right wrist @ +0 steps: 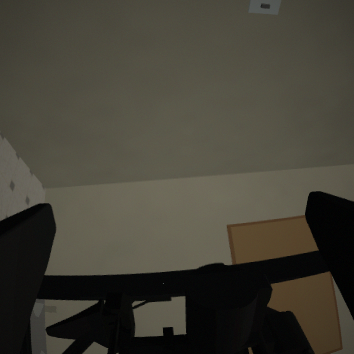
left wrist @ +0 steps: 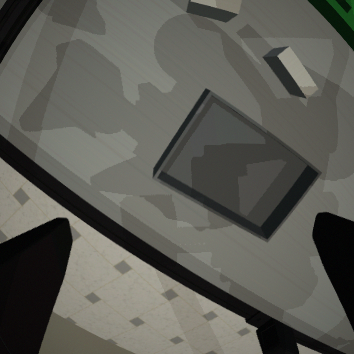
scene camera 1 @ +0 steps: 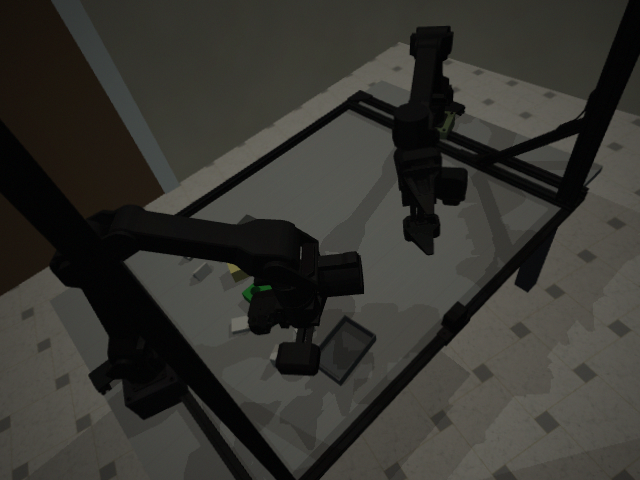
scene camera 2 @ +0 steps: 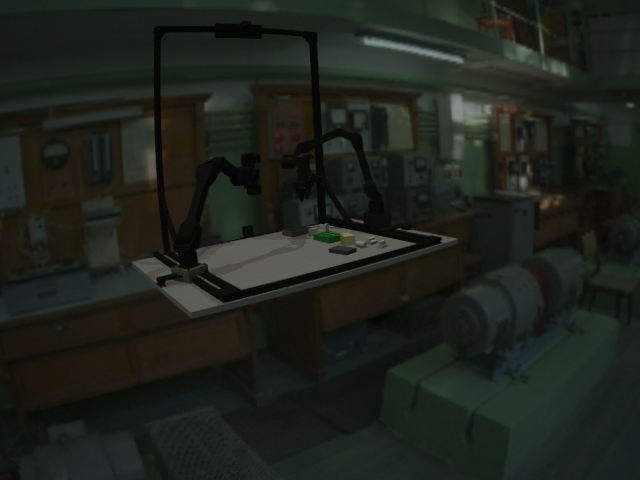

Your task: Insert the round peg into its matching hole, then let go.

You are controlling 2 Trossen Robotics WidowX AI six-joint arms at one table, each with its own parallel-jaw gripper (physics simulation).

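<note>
A green board with cut-out holes (scene camera 1: 249,294) (scene camera 2: 326,236) (left wrist: 346,21) lies on the table, half hidden under the left arm in scene camera 1. A pale, rounded piece (scene camera 2: 361,243), possibly the round peg, lies beside the yellow block in scene camera 2; it is too small to be sure. My left gripper (scene camera 1: 284,335) (scene camera 2: 302,198) (left wrist: 196,229) is open and empty, high above the table between the board and the tray. My right gripper (scene camera 1: 430,232) (scene camera 2: 251,175) (right wrist: 182,211) is open and empty, well away from the board, its wrist camera facing the walls.
A shallow grey tray (scene camera 1: 358,361) (scene camera 2: 295,231) (left wrist: 215,207) stands near the table edge. Pale blocks (scene camera 1: 240,324) (left wrist: 290,72) lie around the board. A yellow block (scene camera 1: 237,272) (scene camera 2: 347,239) and a dark flat piece (scene camera 2: 342,250) lie on its other side.
</note>
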